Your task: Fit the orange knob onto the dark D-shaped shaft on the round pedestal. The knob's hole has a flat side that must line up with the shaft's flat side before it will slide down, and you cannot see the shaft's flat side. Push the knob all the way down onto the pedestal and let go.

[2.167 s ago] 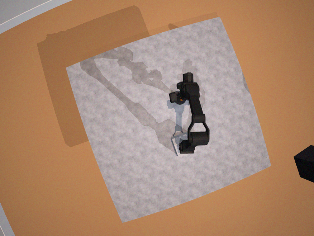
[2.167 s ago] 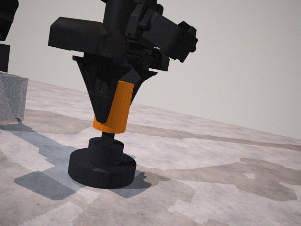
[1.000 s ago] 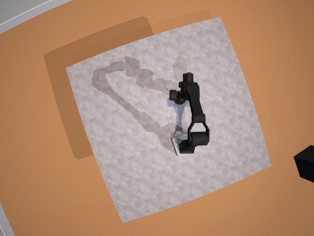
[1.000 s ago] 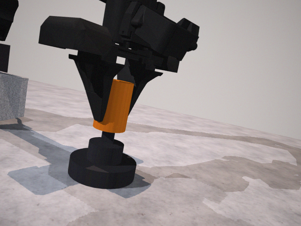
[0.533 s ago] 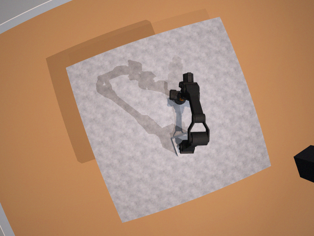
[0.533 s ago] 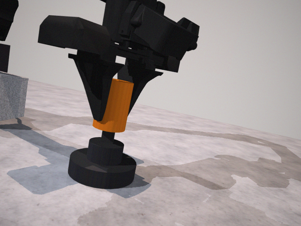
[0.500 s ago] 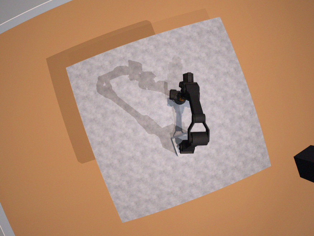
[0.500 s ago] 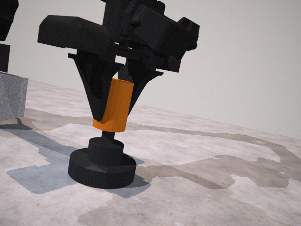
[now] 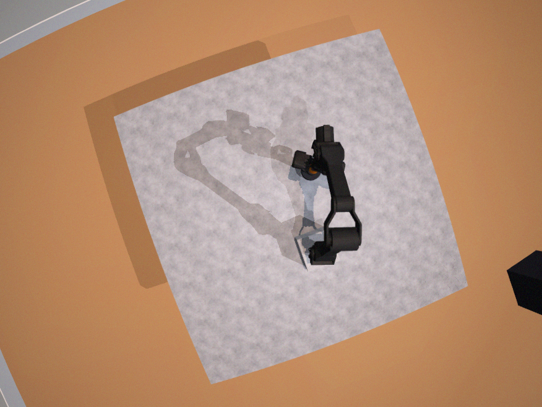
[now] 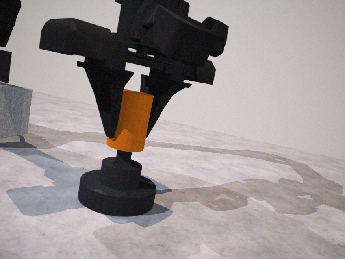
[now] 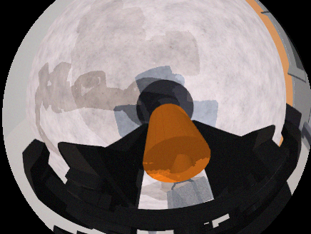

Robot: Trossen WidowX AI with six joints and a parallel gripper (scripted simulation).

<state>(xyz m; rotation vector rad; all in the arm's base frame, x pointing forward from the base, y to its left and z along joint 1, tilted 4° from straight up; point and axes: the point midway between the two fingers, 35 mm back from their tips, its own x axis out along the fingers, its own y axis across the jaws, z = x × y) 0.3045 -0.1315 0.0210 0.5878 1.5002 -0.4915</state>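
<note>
My gripper tip is 20 mm below the orange knob. Round my gripper tip: round pedestal: 40 mm below.
</note>
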